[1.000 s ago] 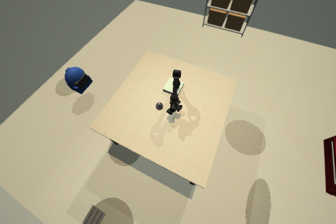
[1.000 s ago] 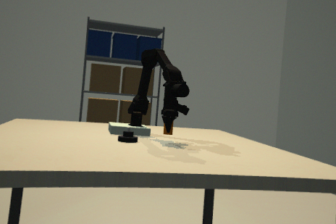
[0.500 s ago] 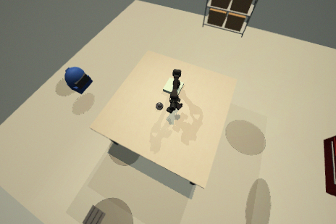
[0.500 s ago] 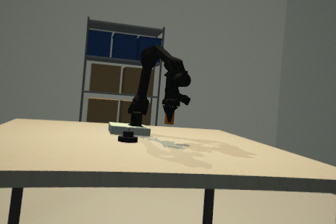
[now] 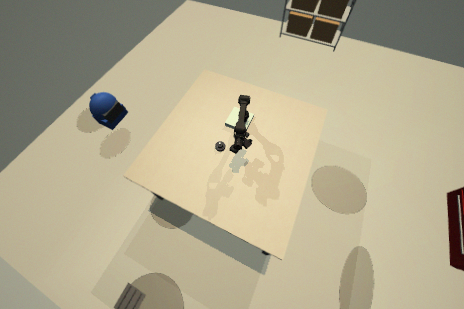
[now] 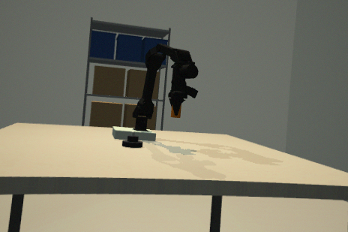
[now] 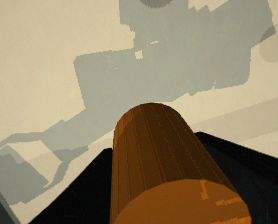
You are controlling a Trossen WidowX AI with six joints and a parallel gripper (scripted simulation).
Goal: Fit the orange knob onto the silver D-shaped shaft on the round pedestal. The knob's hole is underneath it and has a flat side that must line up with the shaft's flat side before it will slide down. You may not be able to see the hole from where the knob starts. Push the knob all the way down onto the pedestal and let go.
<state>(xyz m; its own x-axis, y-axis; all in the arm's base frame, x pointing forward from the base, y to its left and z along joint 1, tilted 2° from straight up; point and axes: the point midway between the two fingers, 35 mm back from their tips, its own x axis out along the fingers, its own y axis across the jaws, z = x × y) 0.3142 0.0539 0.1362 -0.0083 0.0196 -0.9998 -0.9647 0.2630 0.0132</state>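
Now: gripper tip 170 mm to the left of the round pedestal, 110 mm above it and 20 mm past it. Also, from my gripper tip: orange knob: 30 mm above.
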